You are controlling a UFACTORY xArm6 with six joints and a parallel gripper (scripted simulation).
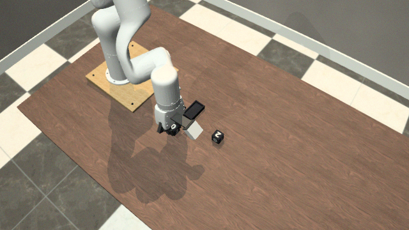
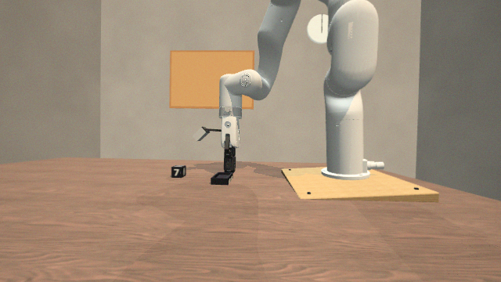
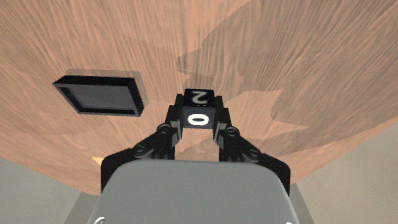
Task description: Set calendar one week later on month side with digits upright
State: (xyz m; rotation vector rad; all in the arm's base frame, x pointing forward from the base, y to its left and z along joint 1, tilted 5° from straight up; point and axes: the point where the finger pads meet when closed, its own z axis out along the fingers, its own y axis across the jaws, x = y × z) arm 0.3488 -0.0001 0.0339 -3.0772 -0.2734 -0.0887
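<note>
Right now the black cube is 10 mm below my hand. The rest, counted from my hand: black tray (20 mm behind, 110 mm to the left, 20 mm below).
</note>
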